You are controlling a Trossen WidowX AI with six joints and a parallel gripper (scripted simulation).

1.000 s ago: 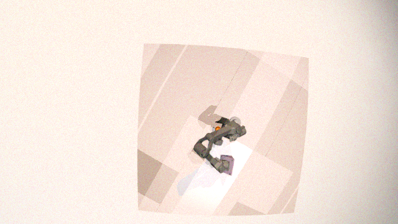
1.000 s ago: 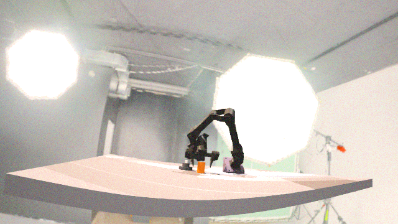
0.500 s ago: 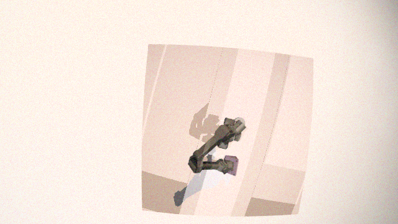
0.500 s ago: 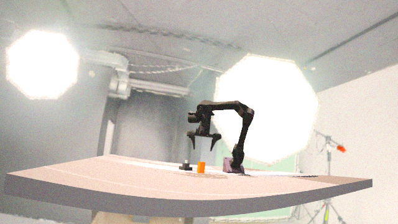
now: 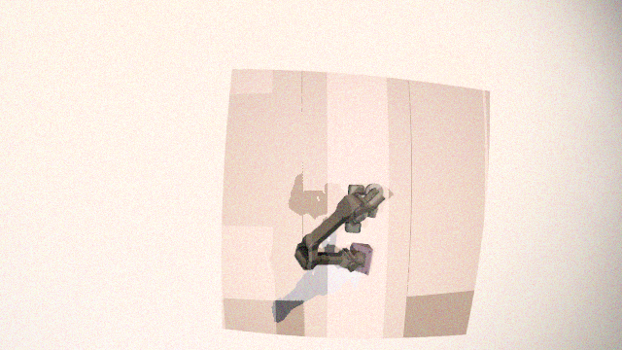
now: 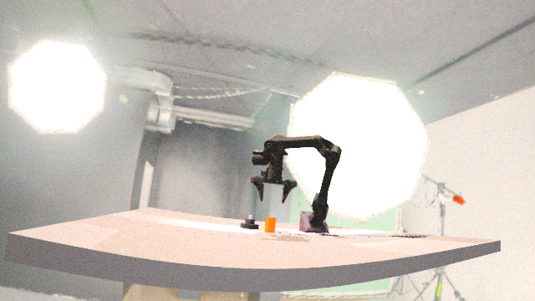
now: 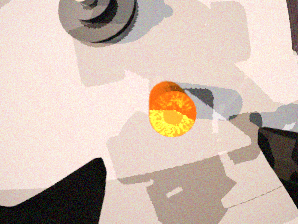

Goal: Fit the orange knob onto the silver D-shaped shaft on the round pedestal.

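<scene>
My gripper tip is 8 cm above the orange knob. Round my gripper tip: dark round pedestal 6 cm ahead, 12 cm to the right, 9 cm below.
</scene>
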